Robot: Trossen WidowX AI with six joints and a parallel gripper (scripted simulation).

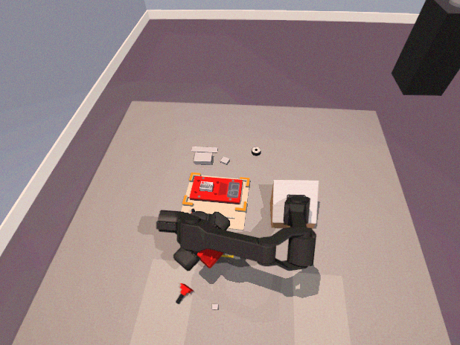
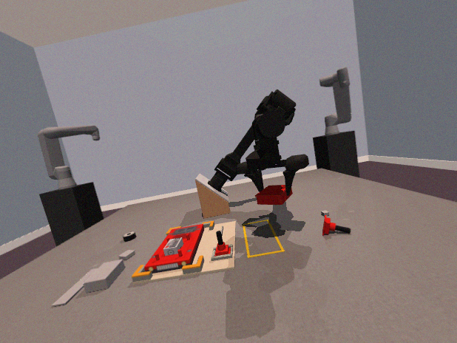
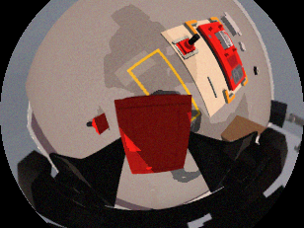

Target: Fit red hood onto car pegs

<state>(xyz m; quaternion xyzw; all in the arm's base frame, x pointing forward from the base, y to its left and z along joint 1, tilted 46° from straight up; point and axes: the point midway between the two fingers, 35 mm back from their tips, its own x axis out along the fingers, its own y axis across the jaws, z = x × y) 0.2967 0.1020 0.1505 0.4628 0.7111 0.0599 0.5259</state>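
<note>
My gripper tip is now 40 mm short of the grey engine block, 280 mm to the left of it and 80 mm above it. Round my gripper tip: hood 10 mm above.
</note>
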